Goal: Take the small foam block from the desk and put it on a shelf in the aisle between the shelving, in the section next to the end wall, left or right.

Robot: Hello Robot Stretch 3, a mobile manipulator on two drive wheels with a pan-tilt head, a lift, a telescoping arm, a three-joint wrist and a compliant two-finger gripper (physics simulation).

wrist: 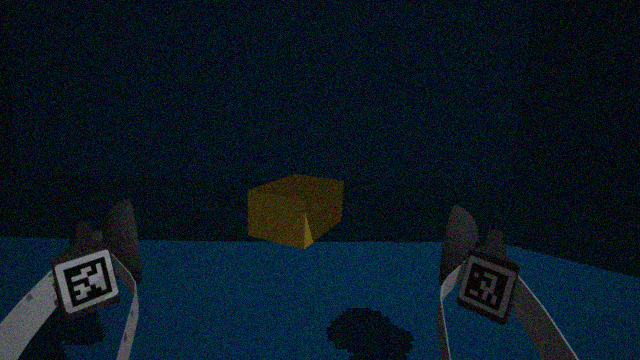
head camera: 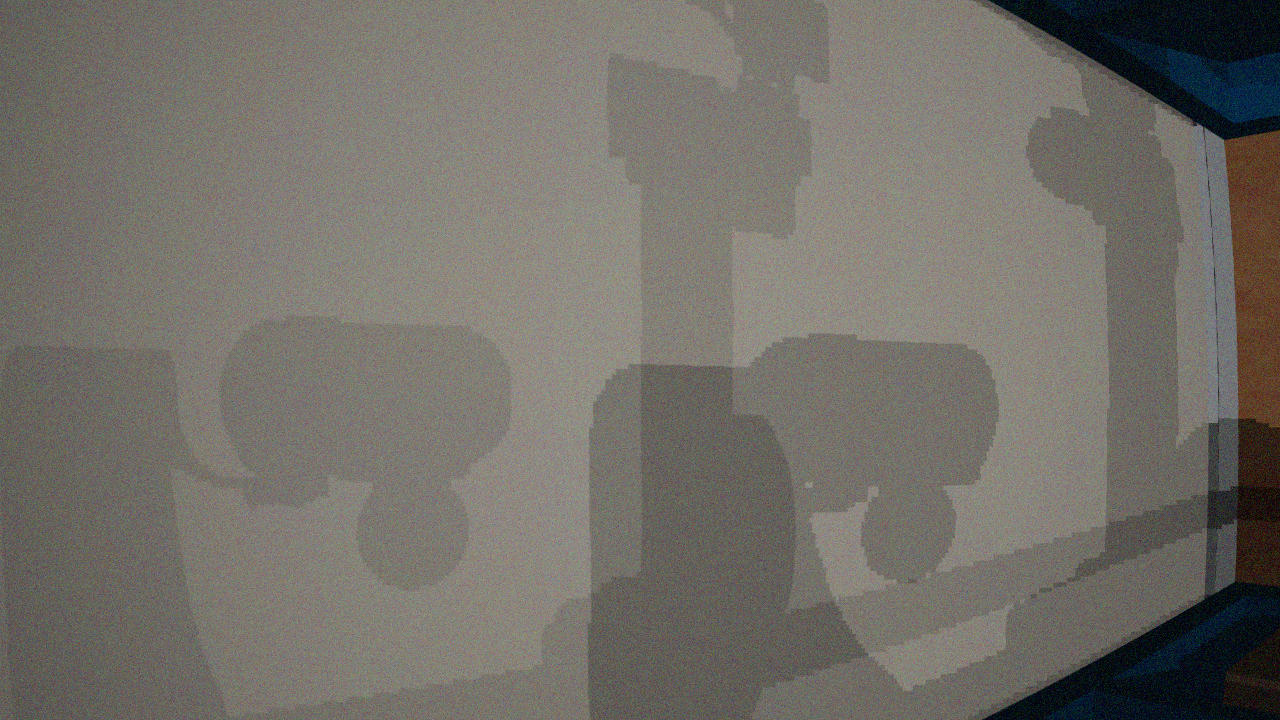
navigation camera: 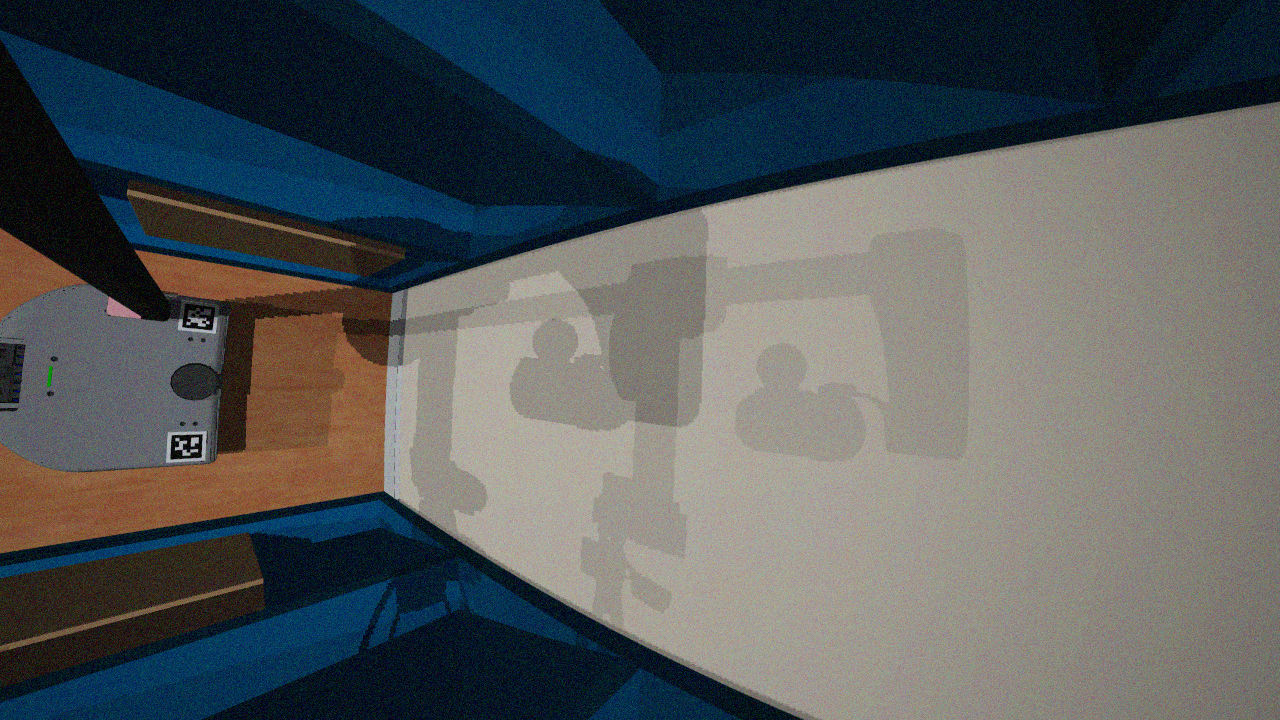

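Where they show: gripper, fingertip midpoint: [wrist: 294,231]; robot's base, origin of the base link: [navigation camera: 194,378].
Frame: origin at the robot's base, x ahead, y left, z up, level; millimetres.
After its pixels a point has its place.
The small foam block [wrist: 280,212] @(z 1021, x -12, y -532 mm), yellow and dimly lit, rests on a blue shelf board [wrist: 240,295] @(z 991, x 10, y -446 mm) in the wrist view. It lies ahead of my gripper [wrist: 291,235] @(z 1051, x -25, y -411 mm), roughly midway between the two fingers in the picture. The gripper is open, with the fingers wide apart and neither touching the block. Behind the block the shelf is very dark, and its back is hard to make out. The block and the gripper do not show in the head and navigation views. The pale end wall [head camera: 501,223] @(z 1086, x 458, y -74 mm) [navigation camera: 1074,402] @(z 1399, x 455, y 51 mm) fills much of those views.
Blue shelving [navigation camera: 572,98] @(z 991, x 237, y 327 mm) stands along one side of the aisle, and more blue shelving [navigation camera: 501,617] @(z 685, x 416, y -389 mm) along the other. Brown boxes [navigation camera: 259,232] @(z 298, x 70, y 296 mm) [navigation camera: 134,595] @(z 288, x -62, y -358 mm) stand low on both sides. My grey base [navigation camera: 116,385] @(z 160, x -108, y -12 mm) is on the wooden floor [navigation camera: 295,474] @(z 0, x 218, y -245 mm) between them. Robot shadows fall on the wall.
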